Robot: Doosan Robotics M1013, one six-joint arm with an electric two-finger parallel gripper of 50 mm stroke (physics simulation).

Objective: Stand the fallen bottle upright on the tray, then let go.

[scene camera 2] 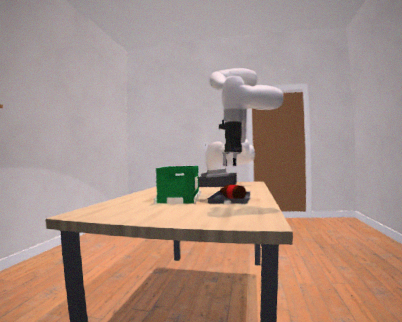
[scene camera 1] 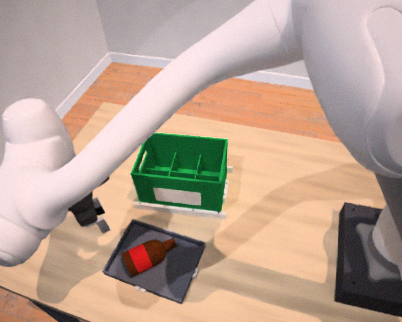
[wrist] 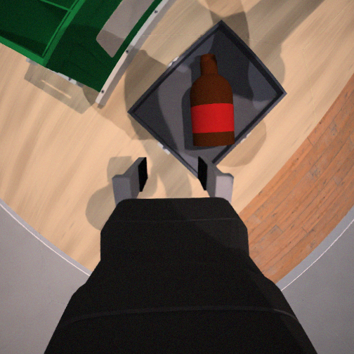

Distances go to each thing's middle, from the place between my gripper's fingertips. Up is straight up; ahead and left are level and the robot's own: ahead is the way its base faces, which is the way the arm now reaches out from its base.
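Hand 2 cm right of brown bottle point(scene camera 1: 151, 253), 10 cm past it, 14 cm above it.
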